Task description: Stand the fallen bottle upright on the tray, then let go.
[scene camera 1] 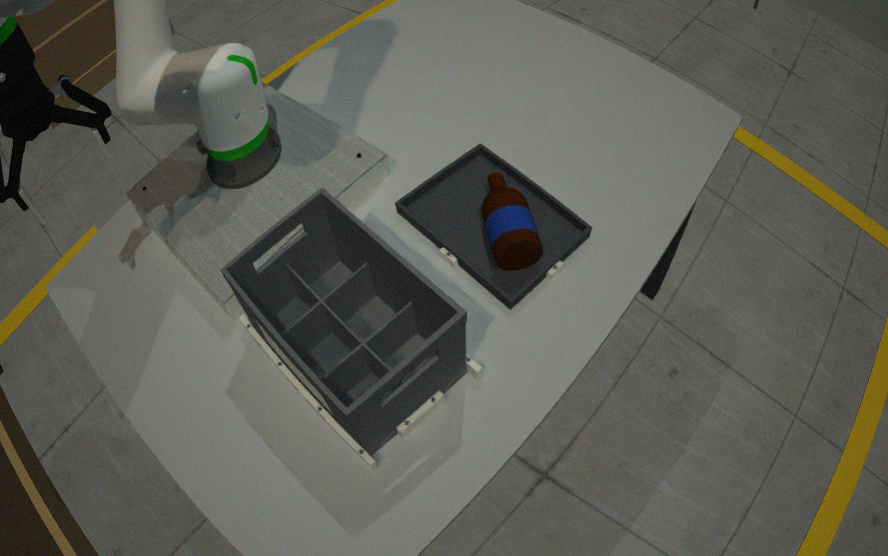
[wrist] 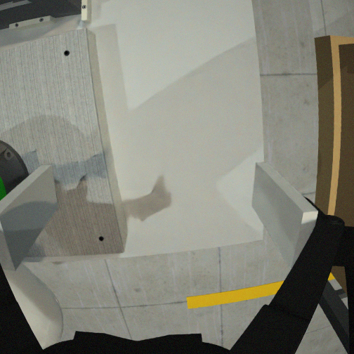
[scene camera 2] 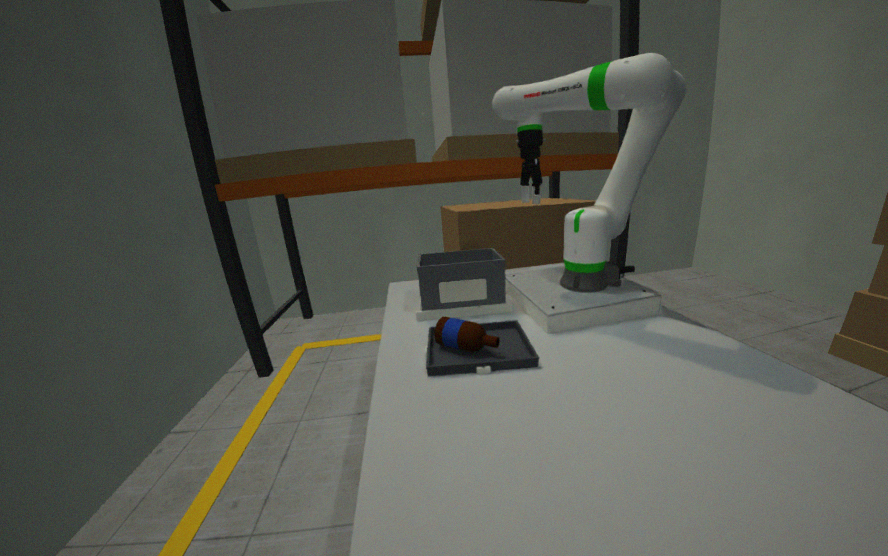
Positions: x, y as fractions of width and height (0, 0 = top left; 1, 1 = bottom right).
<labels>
A brown bottle shows in scene camera 1 (0.58, 0.43) and in scene camera 2 (0.53, 0.61); in the wrist view it is out of frame.
</labels>
